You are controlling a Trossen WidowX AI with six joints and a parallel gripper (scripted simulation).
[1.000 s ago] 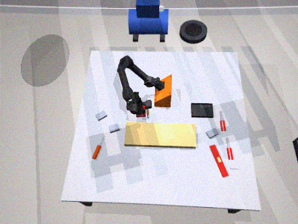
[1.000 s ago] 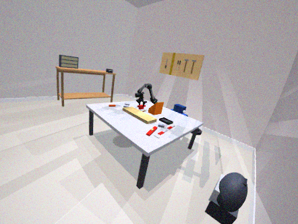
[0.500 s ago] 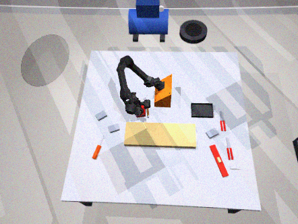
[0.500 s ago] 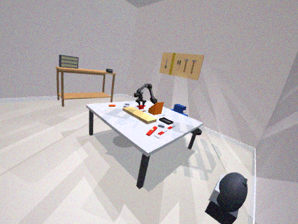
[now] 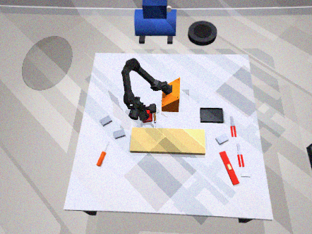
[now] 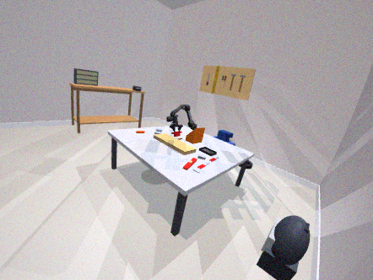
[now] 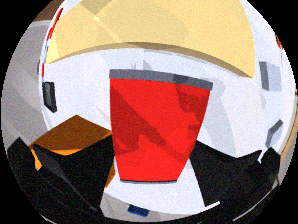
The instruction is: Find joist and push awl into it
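Now: gripper tip 10 mm short of the awl, 50 mm to the right of it and 60 mm above it. The rest, counted from my gripper tip: red stud finder: 10 mm behind, 10 mm to the left, 20 mm below; red level: 340 mm ahead, 580 mm to the left, 50 mm below; black tray: 50 mm behind, 470 mm to the left, 60 mm below.
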